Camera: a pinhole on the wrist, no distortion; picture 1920 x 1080 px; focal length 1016.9 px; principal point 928.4 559.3 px. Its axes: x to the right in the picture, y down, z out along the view. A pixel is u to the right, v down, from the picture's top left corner.
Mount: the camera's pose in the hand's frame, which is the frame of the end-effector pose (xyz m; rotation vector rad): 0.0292 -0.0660 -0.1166 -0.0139 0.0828 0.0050
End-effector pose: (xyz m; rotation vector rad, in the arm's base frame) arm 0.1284 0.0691 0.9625 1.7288 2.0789 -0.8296
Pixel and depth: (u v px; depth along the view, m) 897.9 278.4 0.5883
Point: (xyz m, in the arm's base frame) -0.1566 -0.1938 0.6076
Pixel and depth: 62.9 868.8 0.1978
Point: 0.1405 -0.0847 0.9607
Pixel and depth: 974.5 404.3 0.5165
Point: -0.0747 -0.1118 0.6281
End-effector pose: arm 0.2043 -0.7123 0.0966 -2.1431 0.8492 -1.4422
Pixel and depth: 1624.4 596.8 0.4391
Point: 0.5900 -0.9308 0.2579
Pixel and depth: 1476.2 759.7 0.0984
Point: 0.2190 -0.7418 0.1945
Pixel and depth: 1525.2 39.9 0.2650
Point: 0.4377 -0.7109 0.3104
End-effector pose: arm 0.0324 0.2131 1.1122 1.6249 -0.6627 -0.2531
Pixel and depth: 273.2 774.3 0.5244
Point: -0.4215 -0.0031 1.0294
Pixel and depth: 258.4 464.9 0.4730
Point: -0.3341 0.0322 0.8938
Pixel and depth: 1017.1 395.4 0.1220
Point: 0.0933 0.1847 1.0412
